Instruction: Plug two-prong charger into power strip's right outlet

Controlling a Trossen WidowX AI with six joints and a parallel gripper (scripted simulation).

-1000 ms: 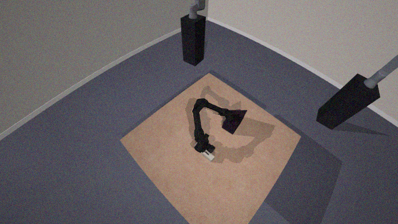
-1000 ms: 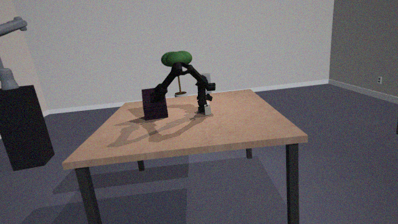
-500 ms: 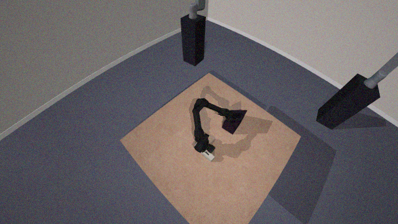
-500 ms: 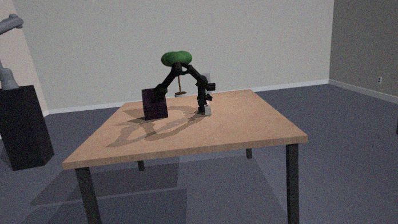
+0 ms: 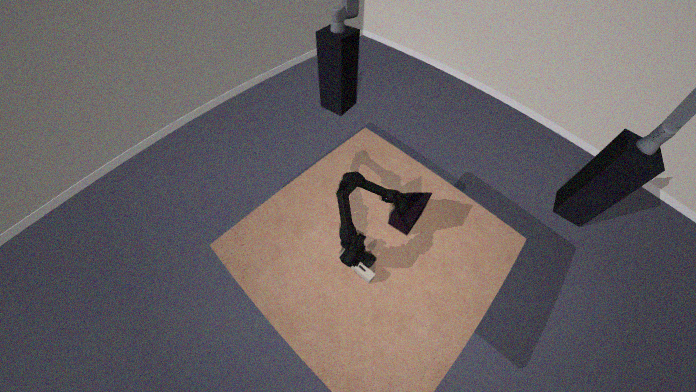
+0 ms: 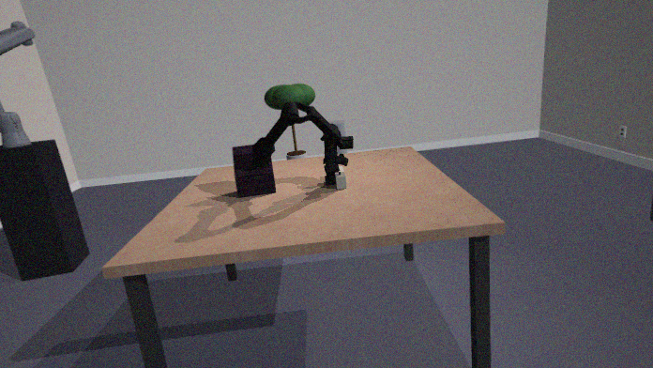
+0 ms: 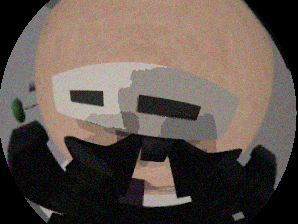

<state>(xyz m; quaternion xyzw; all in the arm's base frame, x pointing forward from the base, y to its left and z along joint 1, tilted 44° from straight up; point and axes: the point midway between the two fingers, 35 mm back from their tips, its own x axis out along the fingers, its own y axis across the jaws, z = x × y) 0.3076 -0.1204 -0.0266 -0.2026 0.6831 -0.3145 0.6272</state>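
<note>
Now: gripper tip 20 mm short of the dark two-prong charger and 10 mm below it.
</note>
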